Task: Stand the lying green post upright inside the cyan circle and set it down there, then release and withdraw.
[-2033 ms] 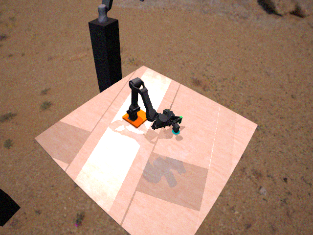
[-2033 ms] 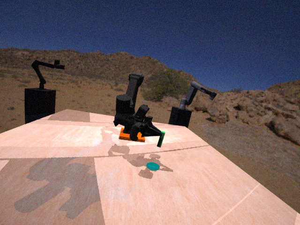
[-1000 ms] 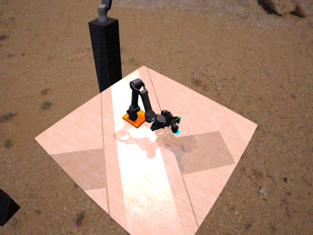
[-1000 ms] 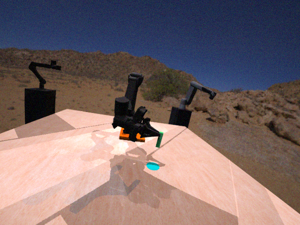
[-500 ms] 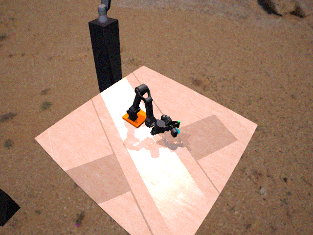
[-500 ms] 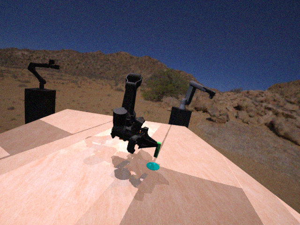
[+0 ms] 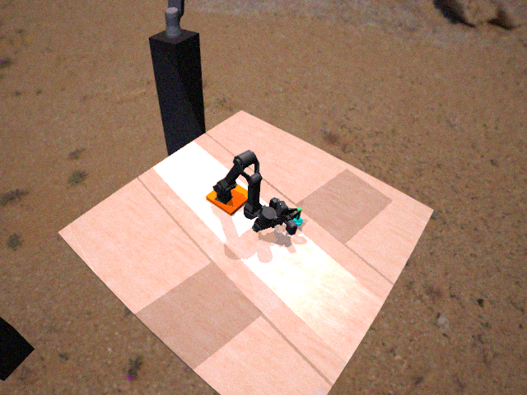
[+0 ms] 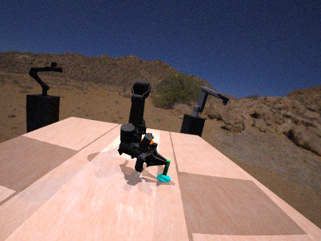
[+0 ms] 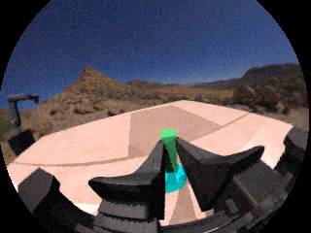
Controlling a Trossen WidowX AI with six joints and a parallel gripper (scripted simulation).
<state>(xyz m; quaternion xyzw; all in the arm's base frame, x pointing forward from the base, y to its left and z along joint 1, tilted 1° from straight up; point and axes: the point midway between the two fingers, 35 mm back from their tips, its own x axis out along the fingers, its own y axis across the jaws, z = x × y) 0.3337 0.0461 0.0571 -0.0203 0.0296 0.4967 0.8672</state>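
The cyan circle lies 8 cm below my gripper tip. The rest, counted from my gripper tip: green post 2 cm below.
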